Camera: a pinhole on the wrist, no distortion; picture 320 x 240 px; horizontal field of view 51.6 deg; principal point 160.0 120.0 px. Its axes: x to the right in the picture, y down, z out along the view. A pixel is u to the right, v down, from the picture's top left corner.
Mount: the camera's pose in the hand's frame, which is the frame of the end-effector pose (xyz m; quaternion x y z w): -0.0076 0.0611 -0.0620 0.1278 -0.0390 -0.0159 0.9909
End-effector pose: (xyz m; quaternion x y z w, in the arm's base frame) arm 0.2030 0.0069 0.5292 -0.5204 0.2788 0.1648 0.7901
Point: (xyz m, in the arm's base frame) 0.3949 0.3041 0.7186
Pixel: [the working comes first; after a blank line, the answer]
In the camera's frame: 0.0744 -0.0655 0.4707

212 74
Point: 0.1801 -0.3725 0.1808
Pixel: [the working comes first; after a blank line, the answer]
In the camera's frame: 0.1821 -0.0454 -0.4131

behind the camera
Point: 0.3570 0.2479 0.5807
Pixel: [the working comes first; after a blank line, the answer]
In the camera's frame: 0.1187 0.0050 0.3416

275 125
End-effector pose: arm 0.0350 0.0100 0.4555 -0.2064 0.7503 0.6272 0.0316
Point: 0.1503 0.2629 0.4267
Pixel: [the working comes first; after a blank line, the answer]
In the camera's frame: -0.1317 -0.0234 0.3118

20 95
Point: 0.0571 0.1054 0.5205
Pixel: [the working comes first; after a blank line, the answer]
In the camera's frame: -0.0483 0.0366 0.1336

40 211
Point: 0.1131 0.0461 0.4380
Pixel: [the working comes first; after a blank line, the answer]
In the camera's frame: -0.0576 -0.0769 0.1114

outside the picture
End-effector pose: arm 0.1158 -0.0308 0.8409 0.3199 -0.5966 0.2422 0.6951
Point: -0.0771 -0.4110 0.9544
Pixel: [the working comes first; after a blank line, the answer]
In the camera's frame: 0.1450 -0.0327 0.4959

257 98
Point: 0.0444 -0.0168 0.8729
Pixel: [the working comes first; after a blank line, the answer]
In the camera's frame: 0.0335 0.0312 0.0956

276 228
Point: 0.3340 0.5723 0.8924
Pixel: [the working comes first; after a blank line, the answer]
In the camera's frame: 0.0216 0.0608 -0.5604

behind the camera
